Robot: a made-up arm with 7 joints.
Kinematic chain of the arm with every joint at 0, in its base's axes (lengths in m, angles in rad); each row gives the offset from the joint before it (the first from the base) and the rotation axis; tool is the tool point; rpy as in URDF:
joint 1: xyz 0 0 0.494 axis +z
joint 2: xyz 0 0 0 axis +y
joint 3: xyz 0 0 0.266 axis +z
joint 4: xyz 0.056 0 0 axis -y
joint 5: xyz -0.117 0 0.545 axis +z
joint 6: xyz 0 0 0 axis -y
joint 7: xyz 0.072 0 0 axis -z
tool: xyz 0 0 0 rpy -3.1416 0 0
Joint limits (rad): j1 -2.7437..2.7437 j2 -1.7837..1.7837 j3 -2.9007..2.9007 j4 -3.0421..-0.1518 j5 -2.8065..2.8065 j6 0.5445..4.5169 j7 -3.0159..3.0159
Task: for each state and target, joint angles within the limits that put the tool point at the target. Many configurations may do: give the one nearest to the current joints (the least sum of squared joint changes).
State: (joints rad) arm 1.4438 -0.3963 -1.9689 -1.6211 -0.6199 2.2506 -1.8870
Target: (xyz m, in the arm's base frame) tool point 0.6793 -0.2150 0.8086
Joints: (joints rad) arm 1.7136 -0.4145 -1.8476 -1.5798 -0.6163 2.2095 -1.8870
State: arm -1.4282 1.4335 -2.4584 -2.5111 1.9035 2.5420 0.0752
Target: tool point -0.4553 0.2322 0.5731
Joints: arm -1.5720 1.0088 -1.8698 -2.5055 1.8969 2.3461 0.0752
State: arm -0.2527 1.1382 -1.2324 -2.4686 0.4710 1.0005 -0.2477
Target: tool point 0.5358 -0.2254 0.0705
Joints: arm 0.2591 1.1631 -0.5793 -1.7360 0.5226 1.1247 -0.2477
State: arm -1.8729 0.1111 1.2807 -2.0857 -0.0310 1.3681 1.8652
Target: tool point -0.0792 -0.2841 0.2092
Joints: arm -2.4844 -0.1588 0.7616 -2.9555 -0.0804 1.1911 1.8652
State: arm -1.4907 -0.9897 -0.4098 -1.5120 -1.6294 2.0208 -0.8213
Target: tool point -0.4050 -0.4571 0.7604
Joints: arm -1.5804 -0.3248 -0.6957 -2.0177 -1.6447 1.9563 -0.8213
